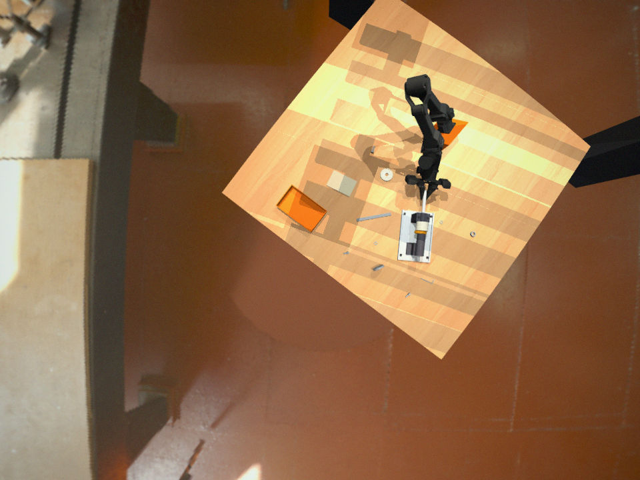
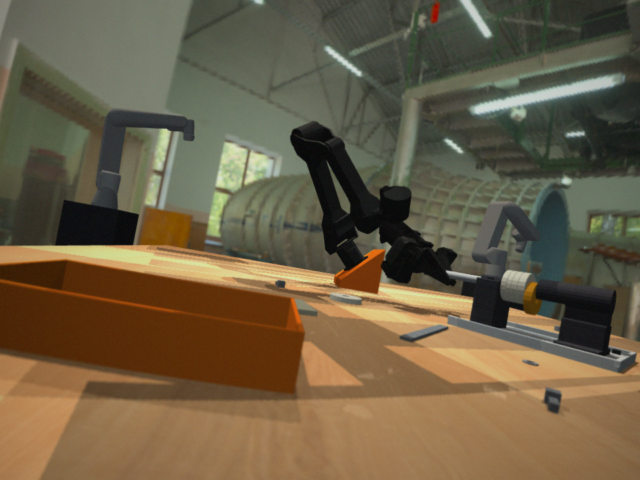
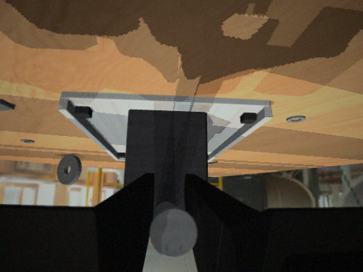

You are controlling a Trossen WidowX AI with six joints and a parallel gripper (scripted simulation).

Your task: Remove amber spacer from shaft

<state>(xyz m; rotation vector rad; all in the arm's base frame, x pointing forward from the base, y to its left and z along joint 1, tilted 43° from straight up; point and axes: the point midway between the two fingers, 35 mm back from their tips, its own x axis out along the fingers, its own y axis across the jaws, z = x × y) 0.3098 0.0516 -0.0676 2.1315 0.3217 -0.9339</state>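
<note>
Right now the grey shaft is 40 mm ahead of my gripper tip, 20 mm to the left of it and 20 mm above it. From my gripper tip the other things lie so: white ring 190 mm to the right, 60 mm below, 20 mm behind; then grey strip 180 mm ahead, 130 mm to the right, 60 mm below; then amber spacer 130 mm ahead, 70 mm to the left.
</note>
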